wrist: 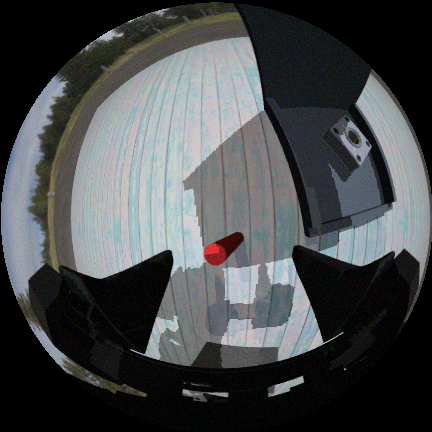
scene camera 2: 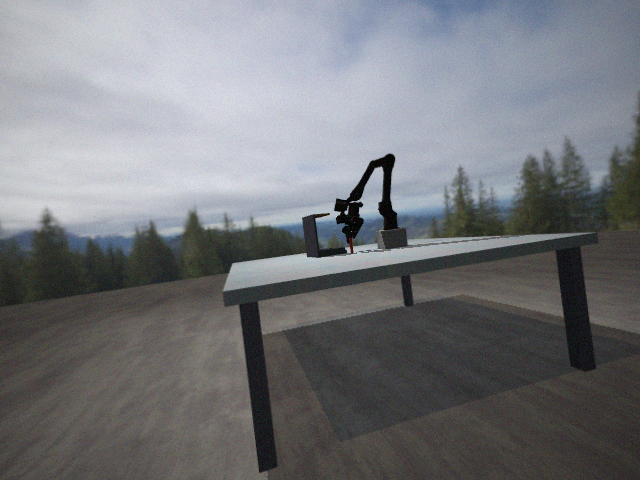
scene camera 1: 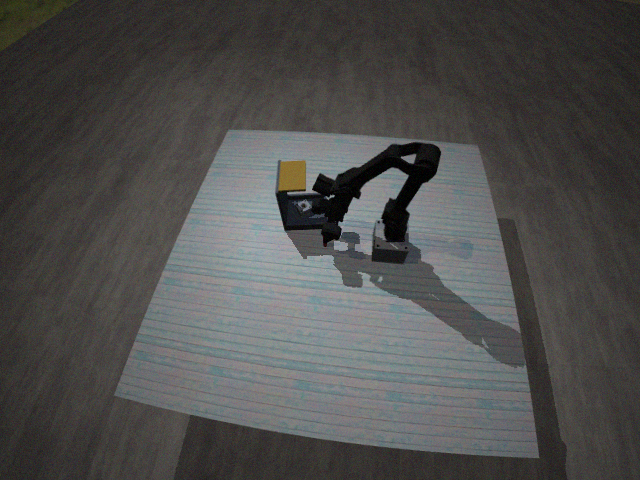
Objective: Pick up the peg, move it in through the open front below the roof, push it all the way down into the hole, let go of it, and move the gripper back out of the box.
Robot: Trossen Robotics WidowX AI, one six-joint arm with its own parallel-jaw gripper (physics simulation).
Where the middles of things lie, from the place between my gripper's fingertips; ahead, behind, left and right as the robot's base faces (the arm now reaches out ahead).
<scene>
Right now my hand is 10 mm short of the red peg [wrist: 215,253], 10 mm to the right of it and 20 mm above it. The rest, counted from my hand: yellow roof [scene camera 1: 292,178] (110 mm ahead, 140 mm to the right, 150 mm above); then box [scene camera 1: 282,198] (80 mm ahead, 140 mm to the right, 50 mm above); then dark box floor [wrist: 339,193] (80 mm ahead, 140 mm to the right, 60 mm below).
</scene>
